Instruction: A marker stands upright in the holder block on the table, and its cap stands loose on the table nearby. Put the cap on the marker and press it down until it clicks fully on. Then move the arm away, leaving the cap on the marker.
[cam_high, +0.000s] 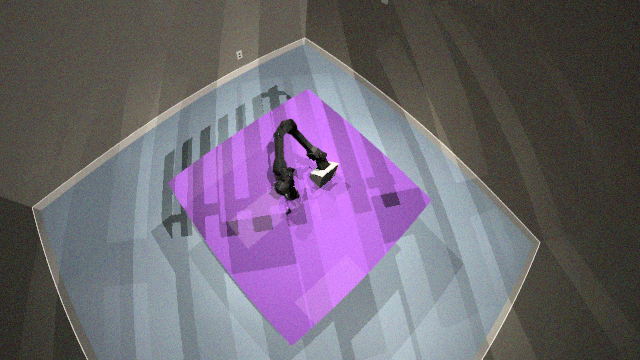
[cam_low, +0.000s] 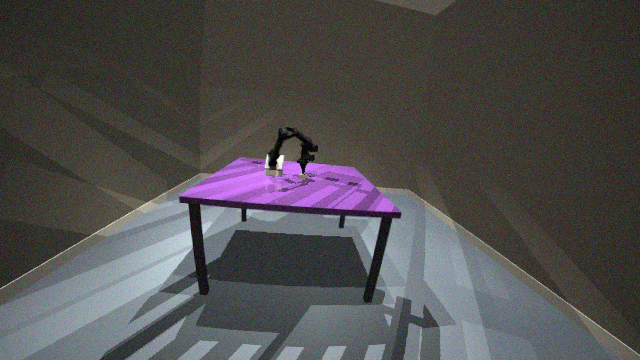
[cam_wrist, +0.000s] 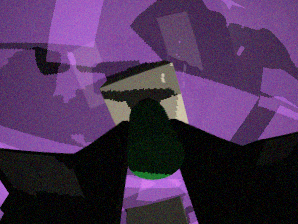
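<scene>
My gripper tip is 1 cm below the green cap. The rest, counted from my gripper tip: holder block (5 cm below).
</scene>
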